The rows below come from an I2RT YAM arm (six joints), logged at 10 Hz.
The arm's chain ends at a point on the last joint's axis. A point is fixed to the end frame.
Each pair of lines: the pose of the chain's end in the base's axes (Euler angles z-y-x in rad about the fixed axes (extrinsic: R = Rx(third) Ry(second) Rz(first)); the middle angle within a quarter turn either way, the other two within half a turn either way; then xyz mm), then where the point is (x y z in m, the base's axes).
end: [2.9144 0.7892 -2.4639 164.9 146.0 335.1]
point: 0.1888 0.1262 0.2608
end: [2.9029 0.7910 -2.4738 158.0 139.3 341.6]
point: 0.1825 0.1182 0.2678
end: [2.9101 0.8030 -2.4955 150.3 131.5 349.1]
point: 0.1750 0.1089 0.2758
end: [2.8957 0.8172 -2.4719 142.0 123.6 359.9]
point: 0.1680 0.1020 0.2868
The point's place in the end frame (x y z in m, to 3 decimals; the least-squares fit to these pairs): 0.029 -0.057 0.049
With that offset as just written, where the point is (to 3 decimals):
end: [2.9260 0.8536 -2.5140 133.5 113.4 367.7]
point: 0.160 0.089 0.295
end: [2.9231 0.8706 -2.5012 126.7 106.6 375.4]
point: 0.154 0.083 0.303
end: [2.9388 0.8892 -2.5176 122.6 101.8 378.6]
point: 0.150 0.077 0.307
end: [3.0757 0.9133 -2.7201 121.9 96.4 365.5]
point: 0.145 0.063 0.296
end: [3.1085 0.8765 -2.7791 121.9 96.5 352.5]
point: 0.142 0.061 0.283
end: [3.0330 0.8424 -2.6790 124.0 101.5 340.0]
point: 0.145 0.070 0.269
